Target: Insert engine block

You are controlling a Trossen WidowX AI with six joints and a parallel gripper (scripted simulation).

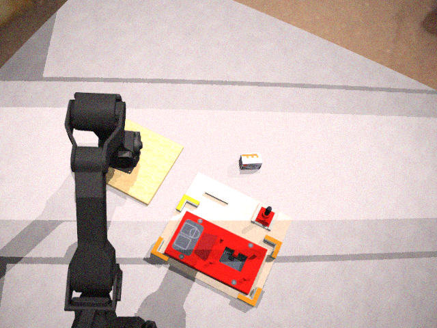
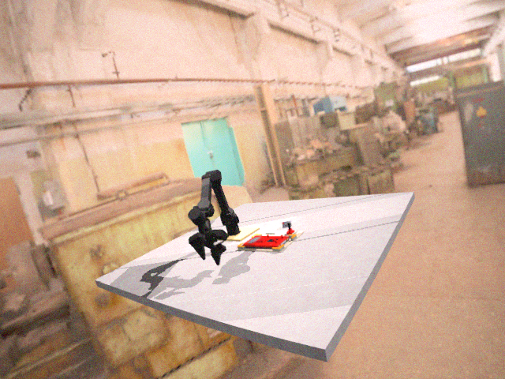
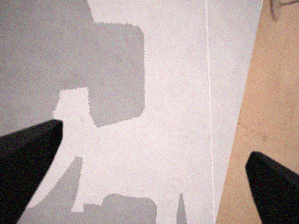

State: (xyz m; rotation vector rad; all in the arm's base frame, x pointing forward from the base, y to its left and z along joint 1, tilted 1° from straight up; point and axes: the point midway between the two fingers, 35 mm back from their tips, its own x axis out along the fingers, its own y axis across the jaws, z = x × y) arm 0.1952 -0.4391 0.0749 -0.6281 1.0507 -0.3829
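Now: the engine block 56 cm to the left of my gripper tip, 8 cm ahead of it and 6 cm below it.
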